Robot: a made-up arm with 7 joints. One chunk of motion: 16 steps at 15 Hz.
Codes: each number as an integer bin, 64 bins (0 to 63) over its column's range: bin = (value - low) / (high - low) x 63, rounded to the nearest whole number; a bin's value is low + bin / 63 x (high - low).
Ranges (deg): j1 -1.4..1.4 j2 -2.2..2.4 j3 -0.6..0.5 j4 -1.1..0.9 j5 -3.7..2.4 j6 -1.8..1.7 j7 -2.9..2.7
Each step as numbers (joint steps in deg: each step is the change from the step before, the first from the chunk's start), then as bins.
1 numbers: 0.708 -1.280 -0.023 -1.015 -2.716 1.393 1.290
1 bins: 47 13 33 3 10 57 47
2 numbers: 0.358 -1.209 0.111 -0.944 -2.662 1.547 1.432
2 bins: 40 14 41 5 11 60 49
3 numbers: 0.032 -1.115 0.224 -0.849 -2.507 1.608 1.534
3 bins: 32 15 47 8 12 61 50
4 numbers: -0.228 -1.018 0.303 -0.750 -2.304 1.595 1.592
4 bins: 26 16 52 11 14 61 51
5 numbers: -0.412 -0.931 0.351 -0.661 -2.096 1.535 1.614
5 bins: 22 17 54 14 17 60 51
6 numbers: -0.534 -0.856 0.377 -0.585 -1.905 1.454 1.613
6 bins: 19 18 56 16 19 59 51
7 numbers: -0.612 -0.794 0.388 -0.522 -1.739 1.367 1.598
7 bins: 18 19 57 18 20 57 51
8 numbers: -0.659 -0.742 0.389 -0.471 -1.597 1.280 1.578
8 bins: 17 20 57 20 22 55 50
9 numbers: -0.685 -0.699 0.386 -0.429 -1.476 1.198 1.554
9 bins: 16 21 56 21 23 54 50
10 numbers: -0.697 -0.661 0.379 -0.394 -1.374 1.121 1.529
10 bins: 16 21 56 22 24 53 50
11 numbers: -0.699 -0.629 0.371 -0.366 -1.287 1.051 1.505
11 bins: 16 22 56 23 25 51 50
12 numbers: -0.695 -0.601 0.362 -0.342 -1.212 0.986 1.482
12 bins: 16 22 55 24 26 50 49
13 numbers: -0.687 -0.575 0.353 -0.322 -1.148 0.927 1.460
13 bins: 16 22 55 25 26 49 49
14 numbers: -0.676 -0.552 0.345 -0.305 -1.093 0.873 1.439
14 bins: 16 23 54 25 27 48 49
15 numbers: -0.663 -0.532 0.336 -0.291 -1.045 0.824 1.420
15 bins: 17 23 54 25 27 47 49
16 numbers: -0.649 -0.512 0.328 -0.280 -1.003 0.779 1.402
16 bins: 17 23 53 26 28 46 48
